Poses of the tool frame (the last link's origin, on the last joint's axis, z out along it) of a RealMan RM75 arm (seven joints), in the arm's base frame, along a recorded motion.
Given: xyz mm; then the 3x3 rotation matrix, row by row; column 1 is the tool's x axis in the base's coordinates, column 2 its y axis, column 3 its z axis. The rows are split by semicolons.
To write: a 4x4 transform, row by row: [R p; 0 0 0 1], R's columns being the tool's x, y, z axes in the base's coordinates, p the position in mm. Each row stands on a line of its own. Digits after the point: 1 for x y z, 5 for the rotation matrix.
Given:
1: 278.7, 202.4, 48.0; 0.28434, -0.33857, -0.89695; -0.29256, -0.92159, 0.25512; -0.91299, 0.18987, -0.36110
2: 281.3, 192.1, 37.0; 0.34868, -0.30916, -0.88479; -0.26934, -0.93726, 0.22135; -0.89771, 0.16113, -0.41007
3: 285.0, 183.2, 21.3; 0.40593, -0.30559, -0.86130; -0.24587, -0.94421, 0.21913; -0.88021, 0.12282, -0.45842
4: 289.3, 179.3, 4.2; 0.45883, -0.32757, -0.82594; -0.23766, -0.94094, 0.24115; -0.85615, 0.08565, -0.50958
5: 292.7, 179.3, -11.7; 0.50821, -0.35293, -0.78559; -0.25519, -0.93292, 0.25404; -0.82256, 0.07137, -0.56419
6: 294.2, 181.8, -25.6; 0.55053, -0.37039, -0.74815; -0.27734, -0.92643, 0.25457; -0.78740, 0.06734, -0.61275
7: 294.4, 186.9, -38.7; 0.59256, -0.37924, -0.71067; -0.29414, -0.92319, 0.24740; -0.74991, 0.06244, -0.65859
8: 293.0, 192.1, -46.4; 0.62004, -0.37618, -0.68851; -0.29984, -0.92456, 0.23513; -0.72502, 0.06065, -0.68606
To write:
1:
0.28434, -0.33857, -0.89695, 278.7
-0.29256, -0.92159, 0.25512, 202.4
-0.91299, 0.18987, -0.36110, 48.0
0, 0, 0, 1

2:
0.34868, -0.30916, -0.88479, 281.3
-0.26934, -0.93726, 0.22135, 192.1
-0.89771, 0.16113, -0.41007, 37.0
0, 0, 0, 1

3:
0.40593, -0.30559, -0.86130, 285.0
-0.24587, -0.94421, 0.21913, 183.2
-0.88021, 0.12282, -0.45842, 21.3
0, 0, 0, 1

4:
0.45883, -0.32757, -0.82594, 289.3
-0.23766, -0.94094, 0.24115, 179.3
-0.85615, 0.08565, -0.50958, 4.2
0, 0, 0, 1

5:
0.50821, -0.35293, -0.78559, 292.7
-0.25519, -0.93292, 0.25404, 179.3
-0.82256, 0.07137, -0.56419, -11.7
0, 0, 0, 1

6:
0.55053, -0.37039, -0.74815, 294.2
-0.27734, -0.92643, 0.25457, 181.8
-0.78740, 0.06734, -0.61275, -25.6
0, 0, 0, 1

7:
0.59256, -0.37924, -0.71067, 294.4
-0.29414, -0.92319, 0.24740, 186.9
-0.74991, 0.06244, -0.65859, -38.7
0, 0, 0, 1

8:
0.62004, -0.37618, -0.68851, 293.0
-0.29984, -0.92456, 0.23513, 192.1
-0.72502, 0.06065, -0.68606, -46.4
0, 0, 0, 1

